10 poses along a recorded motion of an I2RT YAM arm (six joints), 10 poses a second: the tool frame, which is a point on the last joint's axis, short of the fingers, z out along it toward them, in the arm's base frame.
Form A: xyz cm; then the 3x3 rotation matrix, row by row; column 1 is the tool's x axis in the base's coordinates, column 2 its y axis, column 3 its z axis. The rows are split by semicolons.
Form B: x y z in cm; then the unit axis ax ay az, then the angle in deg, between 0 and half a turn. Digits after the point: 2 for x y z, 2 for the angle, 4 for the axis. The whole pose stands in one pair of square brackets.
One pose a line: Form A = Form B
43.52, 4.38, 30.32; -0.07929, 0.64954, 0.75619; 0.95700, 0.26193, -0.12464; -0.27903, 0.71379, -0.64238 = [43.52, 4.38, 30.32, 0.6133, 0.7572, 0.2249, 136.88]
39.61, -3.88, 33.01; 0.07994, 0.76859, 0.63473; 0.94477, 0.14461, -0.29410; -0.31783, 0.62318, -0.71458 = [39.61, -3.88, 33.01, 0.6876, 0.7140, 0.1321, 138.16]
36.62, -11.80, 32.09; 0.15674, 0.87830, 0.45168; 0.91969, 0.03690, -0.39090; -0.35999, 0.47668, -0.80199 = [36.62, -11.80, 32.09, 0.7298, 0.6828, 0.0348, 143.53]
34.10, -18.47, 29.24; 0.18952, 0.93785, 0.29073; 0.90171, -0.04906, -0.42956; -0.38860, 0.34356, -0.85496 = [34.10, -18.47, 29.24, 0.7507, 0.6597, -0.0351, 149.01]
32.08, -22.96, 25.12; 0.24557, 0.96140, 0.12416; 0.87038, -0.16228, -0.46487; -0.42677, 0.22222, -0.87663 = [32.08, -22.96, 25.12, 0.7760, 0.6223, -0.1028, 153.72]
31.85, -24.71, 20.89; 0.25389, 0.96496, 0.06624; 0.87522, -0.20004, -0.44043; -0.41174, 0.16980, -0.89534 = [31.85, -24.71, 20.89, 0.7820, 0.6126, -0.1150, 157.04]
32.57, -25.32, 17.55; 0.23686, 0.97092, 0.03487; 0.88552, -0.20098, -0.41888; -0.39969, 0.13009, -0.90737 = [32.57, -25.32, 17.55, 0.7783, 0.6161, -0.1211, 159.35]
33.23, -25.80, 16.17; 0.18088, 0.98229, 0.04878; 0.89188, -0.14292, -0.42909; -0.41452, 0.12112, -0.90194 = [33.23, -25.80, 16.17, 0.7590, 0.6391, -0.1247, 158.75]
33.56, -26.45, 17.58; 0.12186, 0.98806, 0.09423; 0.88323, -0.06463, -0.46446; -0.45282, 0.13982, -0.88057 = [33.56, -26.45, 17.58, 0.7353, 0.6656, -0.1276, 155.74]
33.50, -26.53, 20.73; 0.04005, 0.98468, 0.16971; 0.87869, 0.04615, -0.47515; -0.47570, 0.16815, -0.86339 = [33.50, -26.53, 20.73, 0.7012, 0.7035, -0.1155, 152.70]
